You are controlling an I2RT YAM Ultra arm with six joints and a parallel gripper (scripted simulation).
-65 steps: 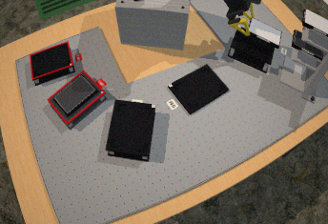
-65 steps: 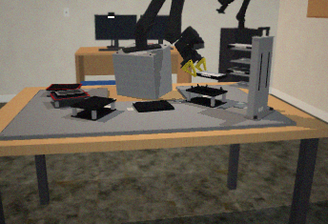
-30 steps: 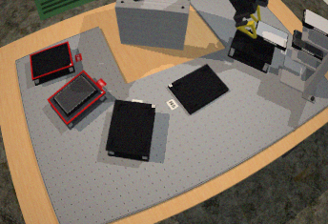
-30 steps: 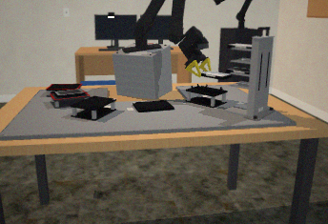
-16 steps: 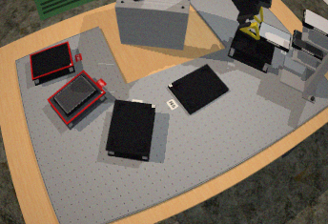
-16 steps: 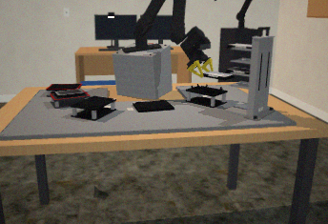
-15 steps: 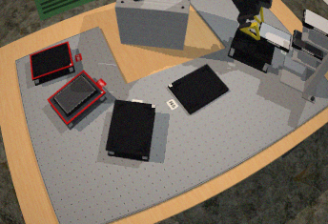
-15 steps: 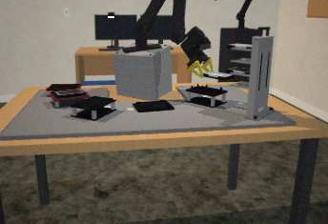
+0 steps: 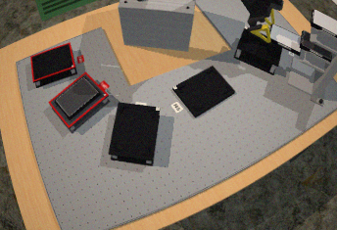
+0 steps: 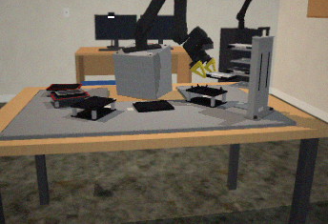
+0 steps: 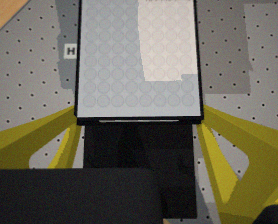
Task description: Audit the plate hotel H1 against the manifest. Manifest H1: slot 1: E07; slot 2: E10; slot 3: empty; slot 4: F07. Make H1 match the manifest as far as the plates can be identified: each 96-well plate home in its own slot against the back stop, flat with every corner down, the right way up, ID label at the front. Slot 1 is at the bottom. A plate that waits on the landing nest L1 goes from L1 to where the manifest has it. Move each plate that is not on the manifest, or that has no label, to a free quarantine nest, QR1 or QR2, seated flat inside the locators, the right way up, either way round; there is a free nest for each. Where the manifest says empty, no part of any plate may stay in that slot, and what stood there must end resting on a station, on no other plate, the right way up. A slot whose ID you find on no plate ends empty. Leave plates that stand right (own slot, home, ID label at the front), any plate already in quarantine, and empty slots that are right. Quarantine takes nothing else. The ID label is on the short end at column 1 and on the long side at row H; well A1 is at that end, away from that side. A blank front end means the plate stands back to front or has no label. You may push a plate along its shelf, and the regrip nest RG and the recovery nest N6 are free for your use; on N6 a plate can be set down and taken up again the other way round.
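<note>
My gripper is now 50 mm short of the pale grey 96-well plate and 30 mm to the right of it. From my hand the other things lie so: A1 mark (100 mm behind, 80 mm below); then black regrip nest RG (80 mm below, 10 mm to the right, 10 mm behind); then RG tag (140 mm below, 120 mm behind, 30 mm to the left).
</note>
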